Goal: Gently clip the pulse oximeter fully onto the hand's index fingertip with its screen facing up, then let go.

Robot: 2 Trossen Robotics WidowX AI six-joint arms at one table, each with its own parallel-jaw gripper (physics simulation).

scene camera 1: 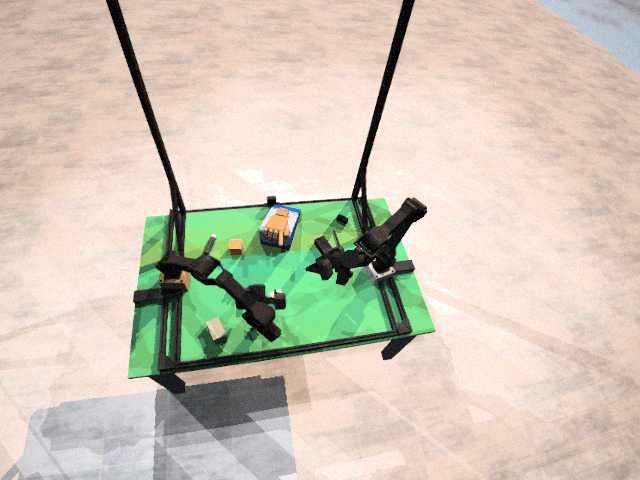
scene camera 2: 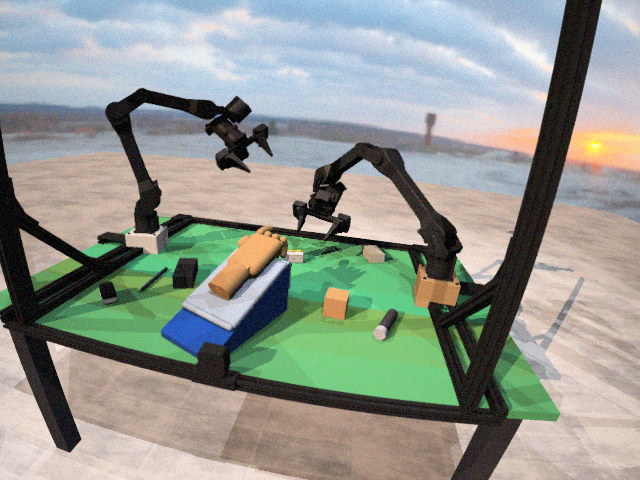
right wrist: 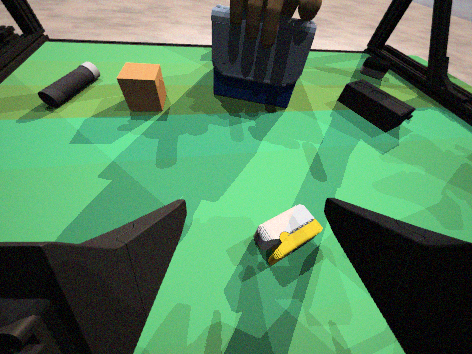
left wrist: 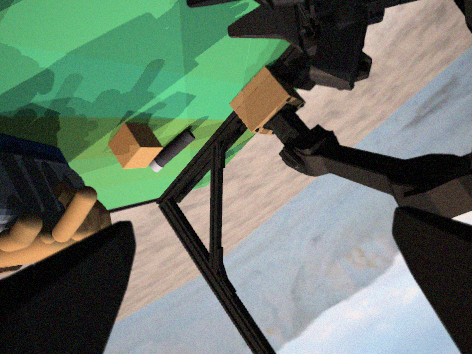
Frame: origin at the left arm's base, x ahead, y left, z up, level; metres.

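Seen in the pictures: left gripper, between the fingertips: (scene camera 1: 310,264) (scene camera 2: 261,163) (left wrist: 264,227); right gripper, between the fingertips: (scene camera 2: 310,236) (right wrist: 255,205) (left wrist: 210,18); left arm's base, origin of its link: (scene camera 1: 380,266) (scene camera 2: 146,230); right arm's base, origin of its link: (scene camera 1: 173,271) (scene camera 2: 439,274) (left wrist: 279,117).
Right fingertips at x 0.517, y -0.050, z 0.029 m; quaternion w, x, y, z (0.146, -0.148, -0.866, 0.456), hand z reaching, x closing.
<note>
Offsets run from my right fingertips to a thing's top centre. "spot": to the spot under its first point.
The white and yellow pulse oximeter @(0.009 m left, 0.046 m back, 0.056 m down) (scene camera 1: 274,293) (scene camera 2: 295,256) (right wrist: 289,232) lies on the green table, its white and yellow halves side by side; its screen cannot be made out. My right gripper (scene camera 2: 313,234) (right wrist: 255,205) is open and empty above it; in the right wrist view the oximeter shows between the fingers, nearer the right one. The tan hand (scene camera 1: 279,222) (scene camera 2: 253,253) (left wrist: 75,215) (right wrist: 254,22) rests palm down on a blue wedge @(spot: 0.316 m right, 0.096 m back, 0.028 m down) (scene camera 2: 273,297) (right wrist: 250,93) with a pale pad, its fingers near the raised end. My left gripper (scene camera 2: 260,163) (left wrist: 264,227) is open and empty, high above the table.
An orange block @(0.274 m right, 0.047 m ahead, 0.038 m down) (scene camera 1: 235,246) (scene camera 2: 336,303) (right wrist: 142,86) and a dark cylinder @(0.334 m right, 0.153 m ahead, 0.061 m down) (scene camera 2: 386,324) (right wrist: 70,84) lie on one side of the wedge. A black box @(0.142 m right, 0.334 m back, 0.053 m down) (scene camera 2: 185,272) (right wrist: 376,105), a pen @(0.169 m right, 0.414 m back, 0.079 m down) (scene camera 2: 153,279) and a small black object @(0.270 m right, 0.485 m back, 0.056 m down) (scene camera 2: 108,292) lie on the other. A beige block @(0.067 m left, 0.219 m ahead, 0.058 m down) (scene camera 1: 215,328) (scene camera 2: 373,253) lies near the right arm.
</note>
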